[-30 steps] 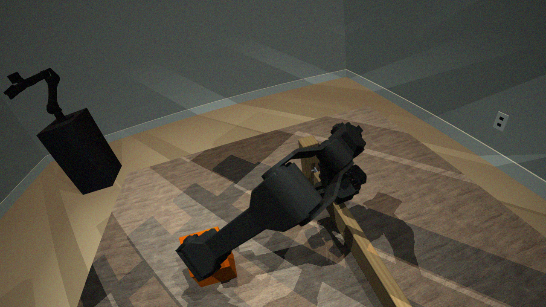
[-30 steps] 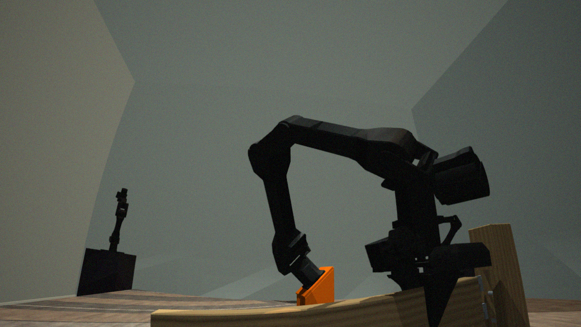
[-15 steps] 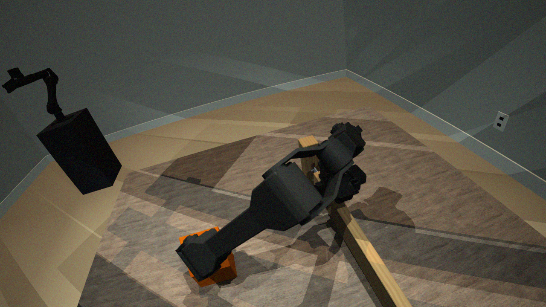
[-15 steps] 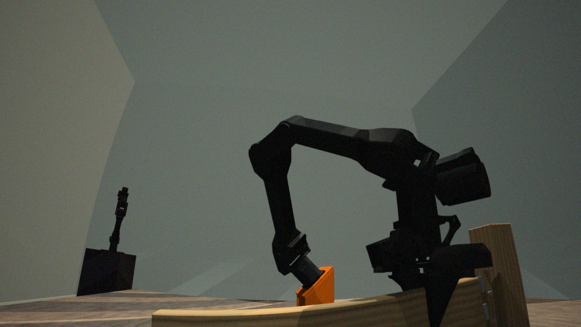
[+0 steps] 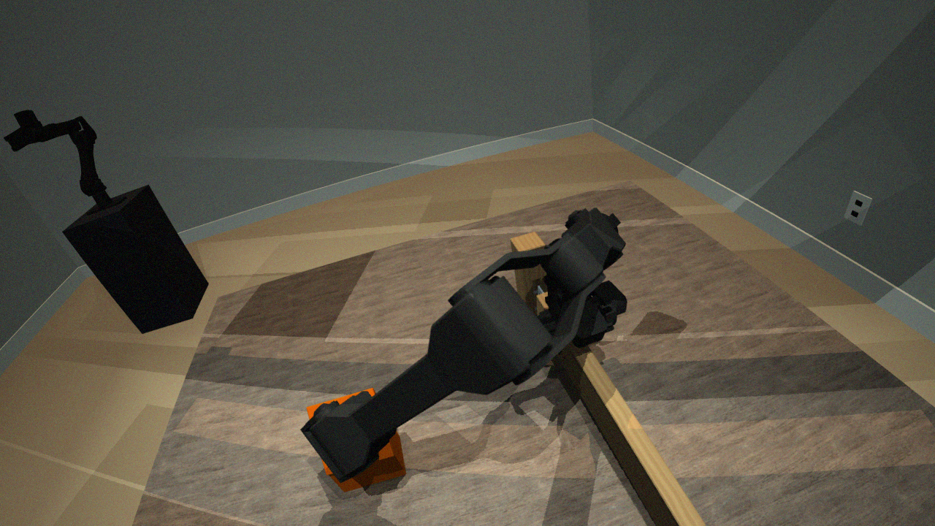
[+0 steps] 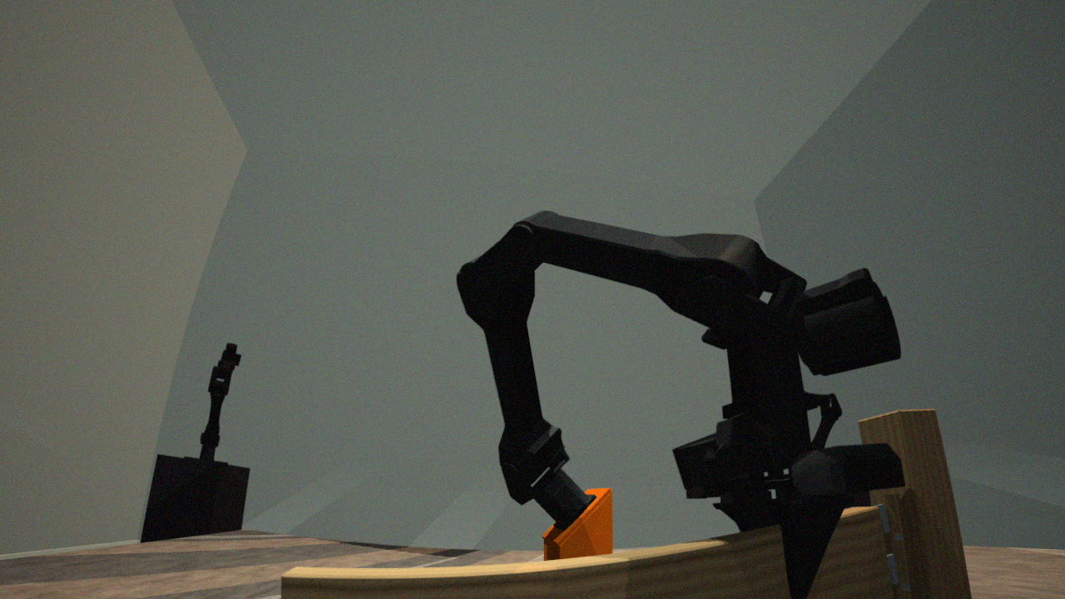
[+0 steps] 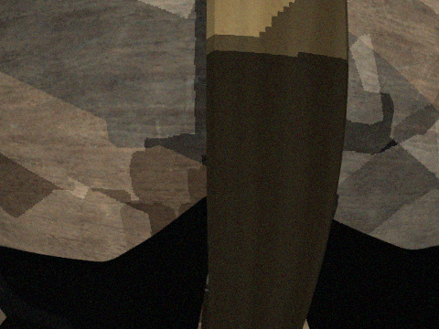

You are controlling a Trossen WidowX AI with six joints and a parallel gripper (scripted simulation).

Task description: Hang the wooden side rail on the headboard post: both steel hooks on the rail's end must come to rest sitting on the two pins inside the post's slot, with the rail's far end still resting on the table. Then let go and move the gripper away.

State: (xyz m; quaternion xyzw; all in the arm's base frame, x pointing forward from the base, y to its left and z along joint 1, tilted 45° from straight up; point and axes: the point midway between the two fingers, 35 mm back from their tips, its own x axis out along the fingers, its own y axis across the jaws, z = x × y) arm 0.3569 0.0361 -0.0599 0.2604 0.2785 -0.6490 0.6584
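Now: gripper tip 15 cm to the right of the headboard post and 4 cm below it.
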